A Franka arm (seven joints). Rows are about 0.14 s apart.
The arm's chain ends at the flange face. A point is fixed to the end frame.
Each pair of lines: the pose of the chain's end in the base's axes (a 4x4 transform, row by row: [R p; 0 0 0 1], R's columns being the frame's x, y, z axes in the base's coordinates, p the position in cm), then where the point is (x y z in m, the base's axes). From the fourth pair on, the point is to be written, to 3 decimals.
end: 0.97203 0.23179 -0.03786 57.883; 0.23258 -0.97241 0.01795 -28.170; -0.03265 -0.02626 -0.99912 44.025; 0 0 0 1
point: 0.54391 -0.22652 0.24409
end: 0.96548 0.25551 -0.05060 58.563; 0.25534 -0.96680 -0.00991 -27.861; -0.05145 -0.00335 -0.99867 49.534; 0 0 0 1
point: 0.54694 -0.22961 0.29825
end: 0.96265 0.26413 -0.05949 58.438; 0.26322 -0.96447 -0.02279 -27.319; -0.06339 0.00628 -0.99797 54.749; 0 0 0 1
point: 0.54348 -0.22699 0.35017
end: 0.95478 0.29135 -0.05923 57.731; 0.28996 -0.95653 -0.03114 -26.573; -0.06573 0.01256 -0.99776 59.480; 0 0 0 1
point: 0.535 -0.222 0.397
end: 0.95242 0.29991 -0.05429 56.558; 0.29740 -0.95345 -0.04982 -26.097; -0.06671 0.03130 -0.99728 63.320; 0 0 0 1
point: 0.524 -0.221 0.435
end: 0.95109 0.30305 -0.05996 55.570; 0.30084 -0.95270 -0.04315 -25.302; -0.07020 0.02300 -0.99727 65.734; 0 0 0 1
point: 0.513 -0.212 0.459
